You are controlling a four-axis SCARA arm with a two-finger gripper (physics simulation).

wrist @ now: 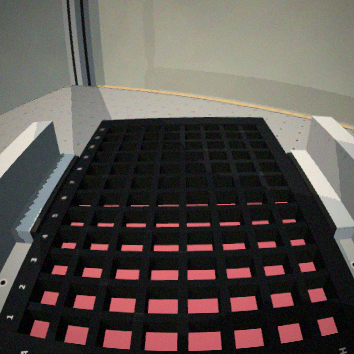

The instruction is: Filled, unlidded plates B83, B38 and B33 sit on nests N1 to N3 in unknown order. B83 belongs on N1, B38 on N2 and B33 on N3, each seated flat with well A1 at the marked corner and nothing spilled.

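Places are measured from the arm's base along level axes (x ahead, y left, z up), in centimetres.
Pixels of known places: gripper, between the fingertips: [181, 138].
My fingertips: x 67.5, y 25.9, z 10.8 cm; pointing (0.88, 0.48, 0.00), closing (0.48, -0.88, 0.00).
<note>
Ahead of a thing's pixels: the offset from my fingertips to its middle. "pt": to the spot under its first point. Level surfaces: height alone.
A black multi-well plate {dz -1.3, dx -2.1, dy -1.2 cm} [183, 215] fills the middle and lower part of the wrist view. My gripper [181, 138] is shut on it, with one finger along each long side. Pink-red filling shows in the wells of the nearer rows; the far wells look dark, and their filling is hidden by the well walls. Row numbers run up the left edge from 1, with an A at the near left corner and an H at the near right, so well A1 is at the near left. The plate's name, its underside, the nests and their corner marks do not show.
A pale deck with small holes {dz -9.5 cm} [135, 106] lies beyond the plate, with a thin yellow-orange edge [200, 97] along its far side. A beige-grey wall [225, 40] stands behind it. A grey and black vertical post {pt dz +0.3, dx +33.1, dy +42.6 cm} [77, 40] stands at the upper left.
</note>
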